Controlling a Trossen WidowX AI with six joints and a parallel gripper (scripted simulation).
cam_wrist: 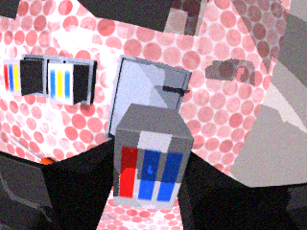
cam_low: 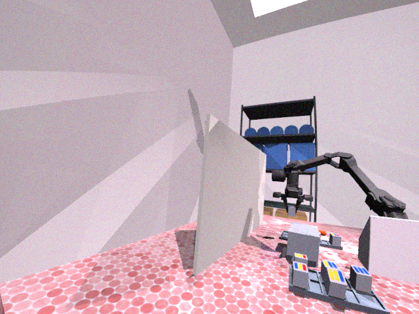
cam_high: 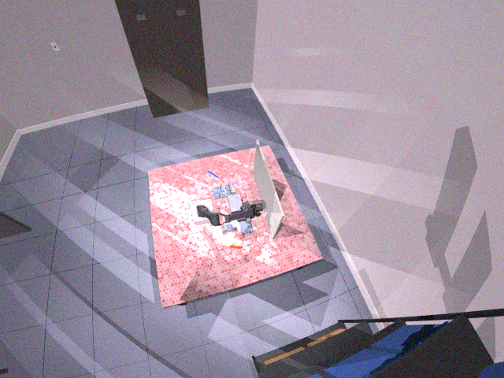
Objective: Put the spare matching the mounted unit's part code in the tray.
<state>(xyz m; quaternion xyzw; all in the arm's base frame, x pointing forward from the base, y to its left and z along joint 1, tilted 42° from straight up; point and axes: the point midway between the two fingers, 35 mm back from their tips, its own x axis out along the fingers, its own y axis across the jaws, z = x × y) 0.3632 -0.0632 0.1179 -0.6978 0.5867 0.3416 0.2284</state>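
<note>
My gripper tip is 110 mm above the grey-blue tray and 10 mm past it. From my gripper tip the other things lie so: tall white panel 200 mm to the left, 170 mm ahead, 110 mm above; then mounted unit 190 mm to the left, 80 mm behind, 70 mm below; then grey rack 360 mm to the left, 170 mm behind, 110 mm below.
</note>
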